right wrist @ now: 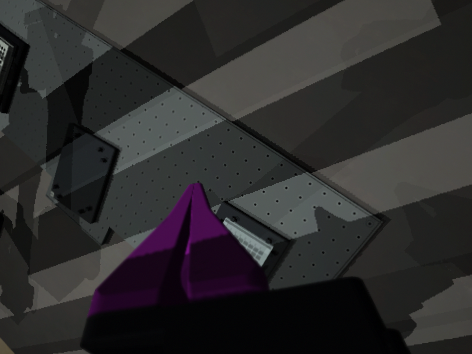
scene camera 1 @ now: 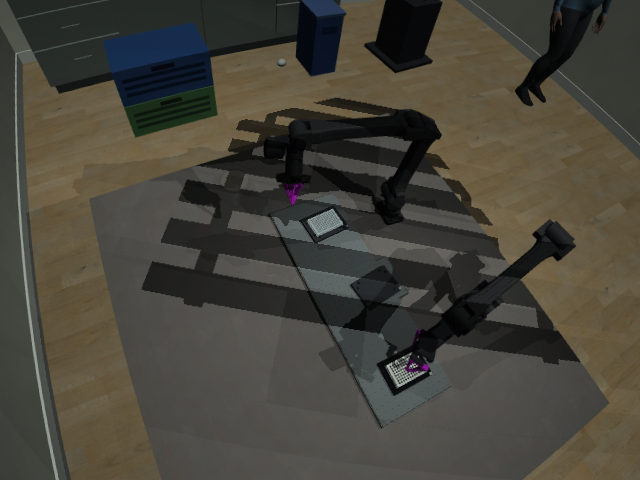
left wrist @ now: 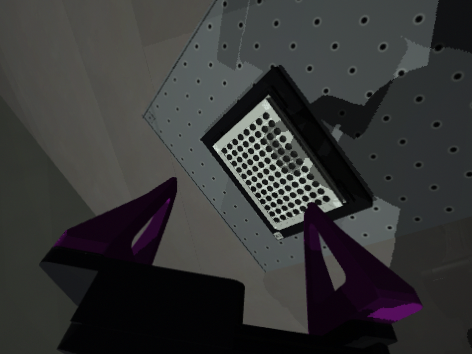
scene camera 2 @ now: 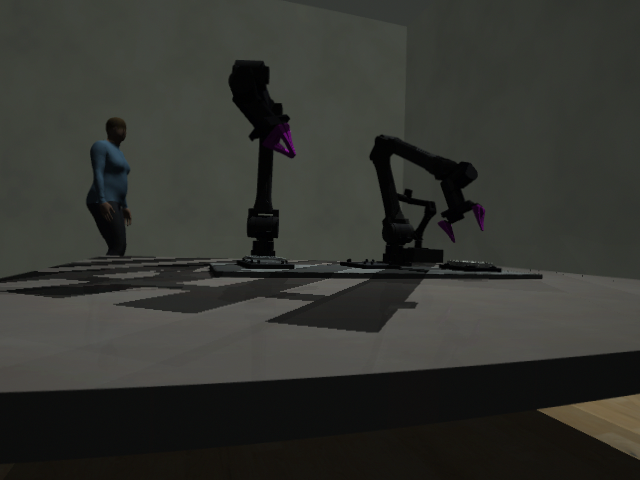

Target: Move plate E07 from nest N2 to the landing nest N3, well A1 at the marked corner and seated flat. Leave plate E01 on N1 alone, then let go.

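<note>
A white many-welled plate (scene camera 1: 397, 379) (left wrist: 260, 172) lies in a dark nest at the board's near end. Another white plate (scene camera 1: 324, 222) (right wrist: 245, 240) lies in the far nest. The labels are not legible, so I cannot tell which is E07. The middle nest (scene camera 1: 376, 285) (right wrist: 85, 175) is dark and holds no plate. A small pale mark (left wrist: 278, 235) shows at the near nest's corner. My left gripper (scene camera 1: 416, 352) (scene camera 2: 468, 235) (left wrist: 242, 196) is open and empty above the near plate. My right gripper (scene camera 1: 293, 203) (scene camera 2: 293, 156) (right wrist: 197, 191) is shut and empty, high near the far plate.
The perforated board (scene camera 1: 372, 400) (left wrist: 230, 65) (right wrist: 175, 107) carries all three nests on the grey table (scene camera 1: 206, 372) (scene camera 2: 206, 356). Striped shadows cross both. Crates (scene camera 1: 160, 67), a blue bin (scene camera 1: 318, 41) and a person (scene camera 1: 555, 46) (scene camera 2: 109, 175) are beyond the table.
</note>
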